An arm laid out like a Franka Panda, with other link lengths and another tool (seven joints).
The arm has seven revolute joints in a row. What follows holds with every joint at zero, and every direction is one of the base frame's. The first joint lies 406.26 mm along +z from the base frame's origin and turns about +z. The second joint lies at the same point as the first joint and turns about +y. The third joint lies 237 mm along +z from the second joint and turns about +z. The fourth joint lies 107.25 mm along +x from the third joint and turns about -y. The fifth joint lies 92.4 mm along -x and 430.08 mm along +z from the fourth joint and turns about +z. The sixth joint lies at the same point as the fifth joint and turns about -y. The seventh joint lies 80.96 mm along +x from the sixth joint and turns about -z. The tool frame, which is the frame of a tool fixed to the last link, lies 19 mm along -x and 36 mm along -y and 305.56 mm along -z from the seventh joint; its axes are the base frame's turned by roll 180, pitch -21.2 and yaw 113.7 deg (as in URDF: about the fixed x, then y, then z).
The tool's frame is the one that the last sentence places.
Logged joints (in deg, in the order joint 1, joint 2, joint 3, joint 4, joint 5, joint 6, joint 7), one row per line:
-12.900 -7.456 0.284 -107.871 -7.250 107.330 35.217
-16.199 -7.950 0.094 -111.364 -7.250 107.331 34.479
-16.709 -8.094 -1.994 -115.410 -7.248 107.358 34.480
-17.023 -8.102 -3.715 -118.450 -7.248 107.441 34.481
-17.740 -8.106 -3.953 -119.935 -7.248 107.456 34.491
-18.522 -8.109 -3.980 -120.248 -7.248 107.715 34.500
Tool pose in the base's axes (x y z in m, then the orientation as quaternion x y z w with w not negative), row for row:
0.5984 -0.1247 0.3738 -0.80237 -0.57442 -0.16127 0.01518
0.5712 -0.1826 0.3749 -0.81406 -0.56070 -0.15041 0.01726
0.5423 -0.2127 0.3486 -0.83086 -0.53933 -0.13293 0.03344
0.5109 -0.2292 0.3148 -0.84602 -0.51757 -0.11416 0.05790
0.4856 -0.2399 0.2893 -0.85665 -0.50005 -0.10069 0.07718
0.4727 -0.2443 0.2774 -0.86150 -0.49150 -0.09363 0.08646
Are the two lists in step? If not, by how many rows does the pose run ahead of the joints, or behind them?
The pose runs 1 row behind the joints: the pose in row i belongs to the joints in row i - 1.
